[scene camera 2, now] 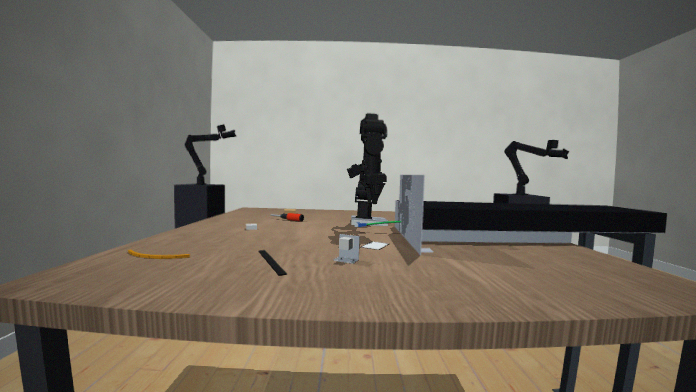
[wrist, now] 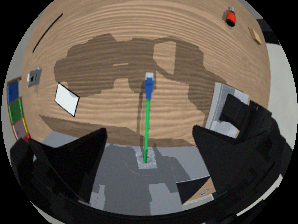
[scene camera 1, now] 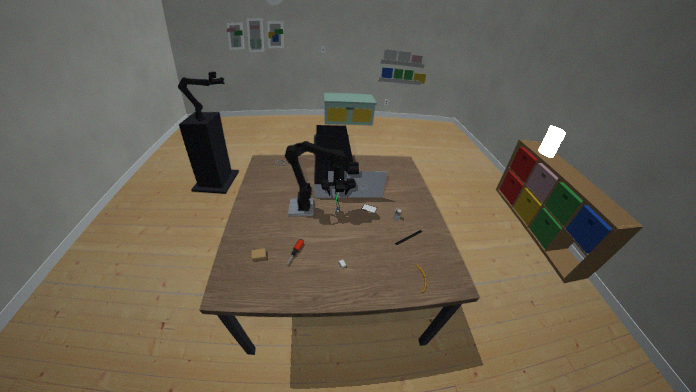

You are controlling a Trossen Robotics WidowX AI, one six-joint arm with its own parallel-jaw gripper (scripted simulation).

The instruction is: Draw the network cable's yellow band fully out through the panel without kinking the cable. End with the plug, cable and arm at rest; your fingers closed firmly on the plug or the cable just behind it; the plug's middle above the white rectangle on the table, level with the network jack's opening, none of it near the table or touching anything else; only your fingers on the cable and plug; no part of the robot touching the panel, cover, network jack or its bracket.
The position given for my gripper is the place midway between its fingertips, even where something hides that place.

Observation:
I see my gripper (scene camera 2: 371, 202).
My gripper also shows in the wrist view (wrist: 150, 131).

